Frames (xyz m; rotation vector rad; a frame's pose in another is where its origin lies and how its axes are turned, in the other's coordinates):
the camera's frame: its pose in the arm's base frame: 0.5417 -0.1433 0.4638 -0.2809 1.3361 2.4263
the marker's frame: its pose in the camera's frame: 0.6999 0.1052 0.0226 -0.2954 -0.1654 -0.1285
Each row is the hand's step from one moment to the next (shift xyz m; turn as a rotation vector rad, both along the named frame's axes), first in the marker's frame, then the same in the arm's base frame.
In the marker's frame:
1: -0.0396 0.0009 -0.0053 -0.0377 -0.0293 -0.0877
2: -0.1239 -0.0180 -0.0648 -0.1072 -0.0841 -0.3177
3: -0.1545 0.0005 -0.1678 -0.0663 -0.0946 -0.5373
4: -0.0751 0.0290 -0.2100 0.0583 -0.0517 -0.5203
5: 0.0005 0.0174 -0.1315 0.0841 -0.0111 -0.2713
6: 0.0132 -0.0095 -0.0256 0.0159 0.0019 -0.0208
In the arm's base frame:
1: 0.0334 -0.0201 0.0087 0.0466 -0.0502 -0.0727
2: 0.1148 -0.0788 -0.0217 0.1322 -0.1846 -0.2607
3: 0.1306 -0.1676 -0.0830 0.1004 -0.2971 -0.4513
4: 0.0474 -0.1804 -0.1257 -0.0283 -0.2643 -0.4540
5: -0.0106 -0.0930 -0.0940 -0.0689 -0.1264 -0.2451
6: -0.0067 -0.0041 -0.0293 -0.0148 -0.0077 -0.0203

